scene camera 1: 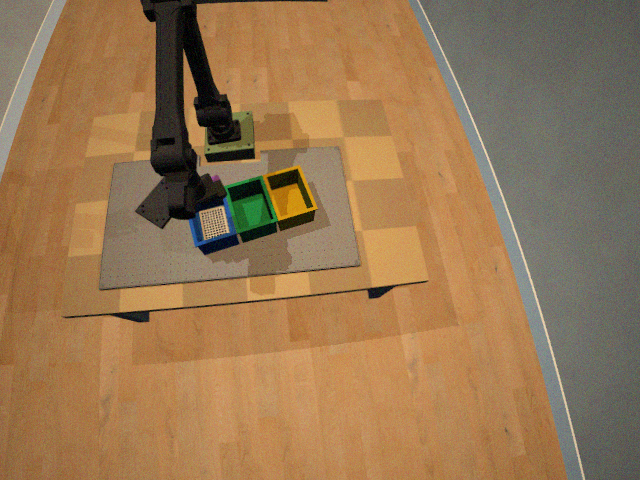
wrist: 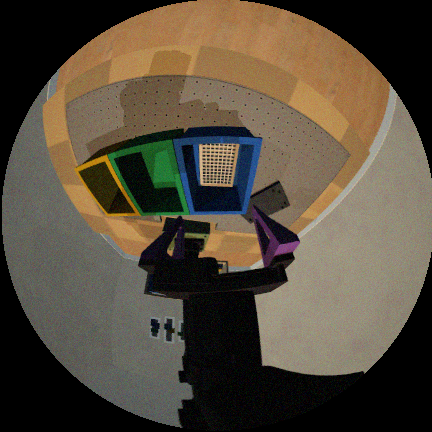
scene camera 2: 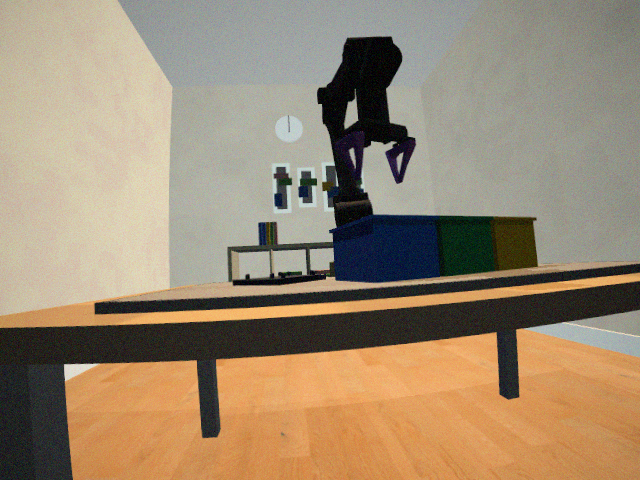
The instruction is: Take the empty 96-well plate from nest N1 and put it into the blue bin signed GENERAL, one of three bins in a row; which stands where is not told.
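Seen in the pictures: gripper, fingertip midpoint: (scene camera 1: 204,206) (wrist: 216,213) (scene camera 2: 379,181); arm's base at its link origin: (scene camera 1: 224,133) (wrist: 189,242).
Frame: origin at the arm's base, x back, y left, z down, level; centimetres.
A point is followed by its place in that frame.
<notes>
The 96-well plate (scene camera 1: 213,223) {z 3.0, x -34.0, y -6.4 cm} (wrist: 218,164) {z 2.7, x -34.7, y -6.3 cm}, pale with a grid of wells, lies inside the blue bin (scene camera 1: 219,246) {z 1.3, x -42.9, y -4.7 cm} (scene camera 2: 392,248) {z -0.3, x -43.4, y -7.3 cm} (wrist: 254,175) {z -5.4, x -38.0, y -11.9 cm}. The bin's walls hide the plate in scene camera 2's view. No GENERAL sign is readable. My gripper (scene camera 2: 378,181) {z -12.9, x -35.8, y -5.5 cm} (wrist: 216,213) {z -12.9, x -35.8, y -5.5 cm} is open, with nothing between its purple fingers, and hangs above the bins with its tips clear of the rims. The arm largely hides the fingers in scene camera 1's view. A dark flat nest (scene camera 1: 155,206) {z 3.5, x -24.3, y -25.9 cm} (scene camera 2: 279,280) {z 3.8, x -32.5, y -24.1 cm} (wrist: 272,198) {z 3.5, x -26.3, y -25.0 cm} beside the blue bin holds no plate; its label is not readable.
The green bin (scene camera 1: 253,209) {z 4.1, x -30.3, y 7.2 cm} (scene camera 2: 465,246) {z -0.1, x -40.8, y 7.3 cm} (wrist: 165,167) {z 4.1, x -31.6, y 6.6 cm} adjoins the blue bin, and the yellow bin (scene camera 1: 290,200) {z 4.1, x -28.8, y 20.2 cm} (scene camera 2: 515,245) {z 0.1, x -38.5, y 20.4 cm} (wrist: 124,204) {z -2.2, x -23.2, y 18.3 cm} stands beyond it. All stand on the grey perforated board (scene camera 1: 149,263) {z 4.6, x -44.0, y -28.5 cm} (scene camera 2: 206,293) {z 4.7, x -42.0, y -34.6 cm} (wrist: 300,150) {z 4.7, x -42.9, y -25.9 cm}. The arm's green base block (scene camera 1: 247,142) {z -0.6, x -5.8, y 8.0 cm} is behind.
</notes>
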